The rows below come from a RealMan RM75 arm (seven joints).
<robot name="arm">
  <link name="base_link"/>
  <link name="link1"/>
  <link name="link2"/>
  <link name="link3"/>
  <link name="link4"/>
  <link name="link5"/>
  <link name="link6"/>
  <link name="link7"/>
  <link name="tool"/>
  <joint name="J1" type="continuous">
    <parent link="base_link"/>
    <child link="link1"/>
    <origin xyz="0 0 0.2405"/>
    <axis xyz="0 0 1"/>
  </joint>
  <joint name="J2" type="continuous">
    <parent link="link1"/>
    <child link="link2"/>
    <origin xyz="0 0 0"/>
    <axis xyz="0 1 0"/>
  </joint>
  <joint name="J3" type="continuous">
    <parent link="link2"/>
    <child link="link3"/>
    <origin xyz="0 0 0.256"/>
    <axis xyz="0 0 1"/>
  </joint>
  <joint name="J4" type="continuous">
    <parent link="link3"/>
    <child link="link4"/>
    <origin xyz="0 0 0"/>
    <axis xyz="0 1 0"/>
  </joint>
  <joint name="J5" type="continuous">
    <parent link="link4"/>
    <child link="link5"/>
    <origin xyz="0 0 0.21"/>
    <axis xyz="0 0 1"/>
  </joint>
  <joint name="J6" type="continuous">
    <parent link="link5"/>
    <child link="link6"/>
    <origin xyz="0 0 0"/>
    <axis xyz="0 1 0"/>
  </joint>
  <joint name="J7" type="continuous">
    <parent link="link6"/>
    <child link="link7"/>
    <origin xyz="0 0 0.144"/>
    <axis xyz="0 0 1"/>
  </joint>
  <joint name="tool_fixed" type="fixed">
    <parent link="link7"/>
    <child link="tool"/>
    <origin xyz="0 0 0"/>
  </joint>
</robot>
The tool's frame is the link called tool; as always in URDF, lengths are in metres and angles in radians. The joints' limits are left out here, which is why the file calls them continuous.
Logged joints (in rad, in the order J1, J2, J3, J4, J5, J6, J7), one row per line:
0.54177 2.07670 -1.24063 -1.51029 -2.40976 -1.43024 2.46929
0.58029 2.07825 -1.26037 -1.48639 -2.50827 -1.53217 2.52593
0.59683 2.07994 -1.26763 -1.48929 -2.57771 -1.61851 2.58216
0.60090 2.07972 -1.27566 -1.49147 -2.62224 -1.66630 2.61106
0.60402 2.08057 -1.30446 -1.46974 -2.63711 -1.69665 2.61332
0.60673 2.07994 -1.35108 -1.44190 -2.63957 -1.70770 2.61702
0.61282 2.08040 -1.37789 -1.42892 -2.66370 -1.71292 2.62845
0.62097 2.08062 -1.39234 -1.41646 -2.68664 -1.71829 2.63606
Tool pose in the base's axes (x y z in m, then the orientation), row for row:
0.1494 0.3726 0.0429 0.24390 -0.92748 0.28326 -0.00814
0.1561 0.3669 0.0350 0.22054 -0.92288 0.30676 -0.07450
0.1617 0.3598 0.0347 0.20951 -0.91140 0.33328 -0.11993
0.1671 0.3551 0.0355 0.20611 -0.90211 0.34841 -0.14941
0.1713 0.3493 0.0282 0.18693 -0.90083 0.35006 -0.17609
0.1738 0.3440 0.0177 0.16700 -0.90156 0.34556 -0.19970
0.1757 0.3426 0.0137 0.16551 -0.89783 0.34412 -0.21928
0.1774 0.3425 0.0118 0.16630 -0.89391 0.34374 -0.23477
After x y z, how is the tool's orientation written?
As a quaternion, w x y z.
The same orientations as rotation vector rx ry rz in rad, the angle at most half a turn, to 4 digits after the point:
-2.5332 0.7737 -0.0222
-2.5517 0.8482 -0.2060
-2.5348 0.9269 -0.3335
-2.5135 0.9707 -0.4163
-2.5360 0.9855 -0.4957
-2.5658 0.9835 -0.5683
-2.5573 0.9802 -0.6246
-2.5450 0.9787 -0.6684

